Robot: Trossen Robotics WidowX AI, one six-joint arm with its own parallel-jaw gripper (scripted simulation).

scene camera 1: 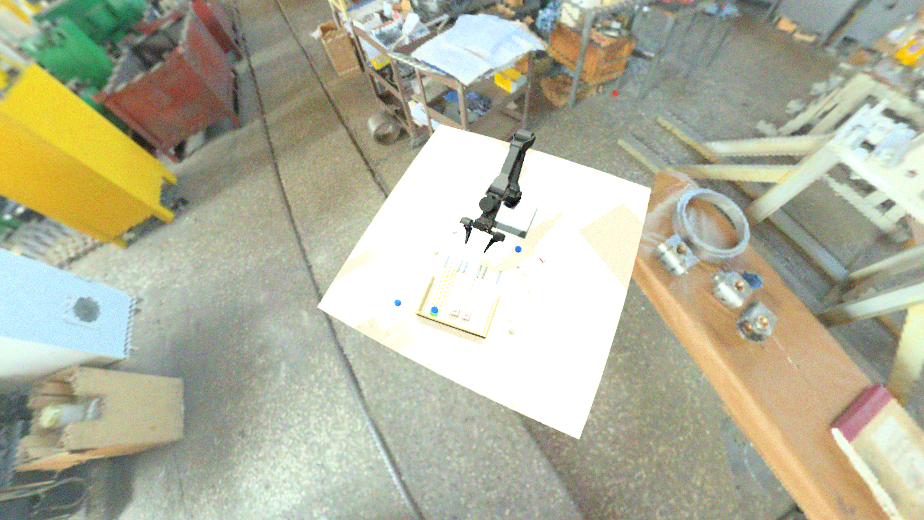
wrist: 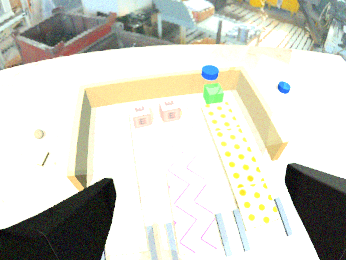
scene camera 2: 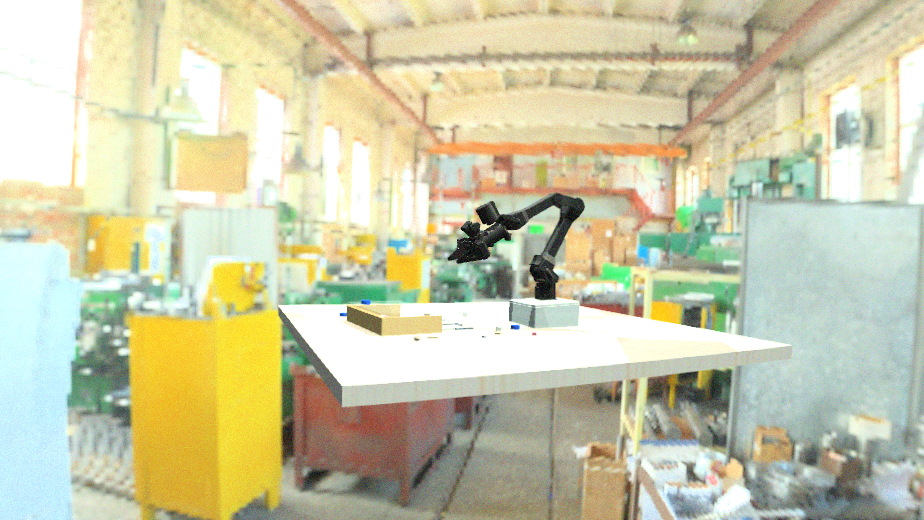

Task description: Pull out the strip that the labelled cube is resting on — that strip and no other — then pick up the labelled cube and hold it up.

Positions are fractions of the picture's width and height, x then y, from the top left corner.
Scene:
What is the gripper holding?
Nothing.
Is the gripper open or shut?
Open.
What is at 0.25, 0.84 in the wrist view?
The gripper.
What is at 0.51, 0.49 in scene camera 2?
The gripper.

